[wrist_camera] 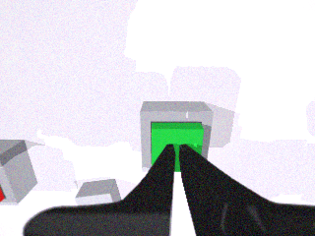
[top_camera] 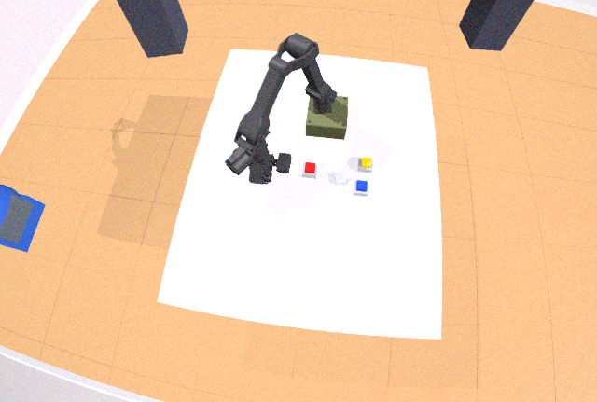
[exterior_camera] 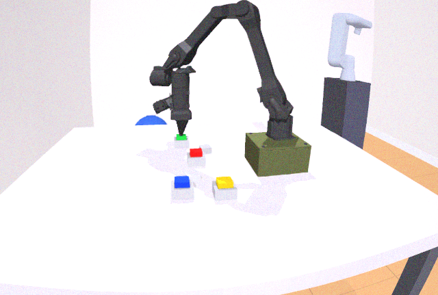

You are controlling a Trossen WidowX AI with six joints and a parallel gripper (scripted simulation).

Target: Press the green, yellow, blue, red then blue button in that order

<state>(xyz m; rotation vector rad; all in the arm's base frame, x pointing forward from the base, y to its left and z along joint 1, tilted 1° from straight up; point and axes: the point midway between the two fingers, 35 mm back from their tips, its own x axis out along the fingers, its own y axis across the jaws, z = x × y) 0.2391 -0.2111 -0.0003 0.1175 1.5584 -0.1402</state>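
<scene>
The green button is 10 mm below my gripper tip. From my gripper tip the other things lie so: blue button (320 mm to the left, 60 mm ahead); red button (160 mm to the left, 10 mm behind); small white block (260 mm to the left, 30 mm below, 20 mm ahead).
</scene>
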